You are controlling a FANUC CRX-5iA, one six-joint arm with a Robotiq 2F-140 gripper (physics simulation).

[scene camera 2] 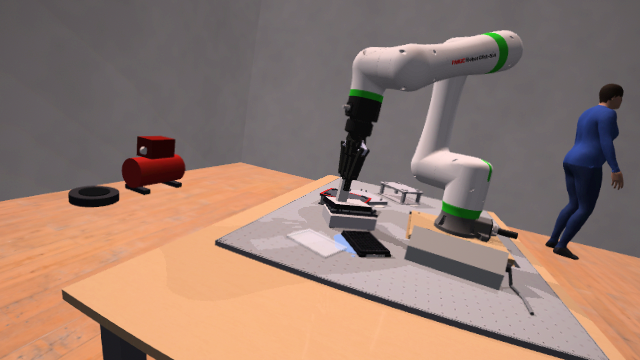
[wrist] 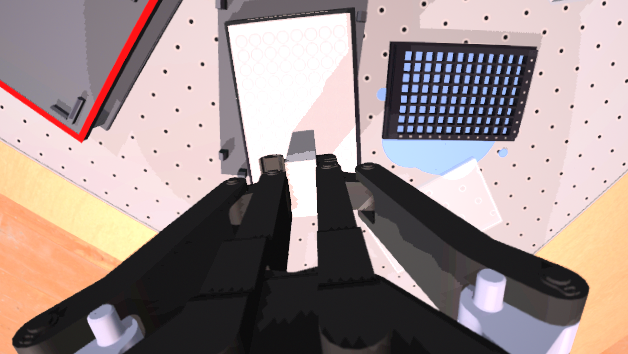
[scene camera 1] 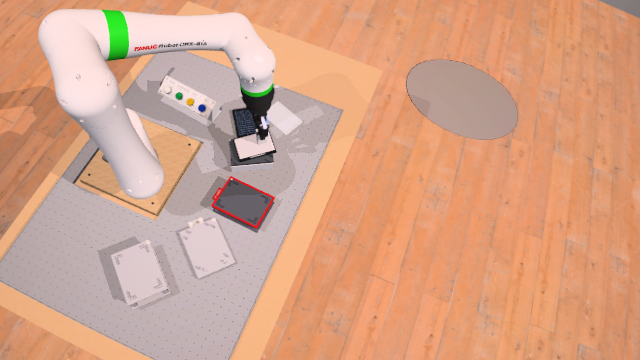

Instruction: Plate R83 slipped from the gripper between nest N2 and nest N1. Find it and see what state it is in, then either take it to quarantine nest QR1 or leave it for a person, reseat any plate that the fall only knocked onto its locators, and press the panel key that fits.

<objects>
My gripper is shut and touches a lidded well plate.
</objects>
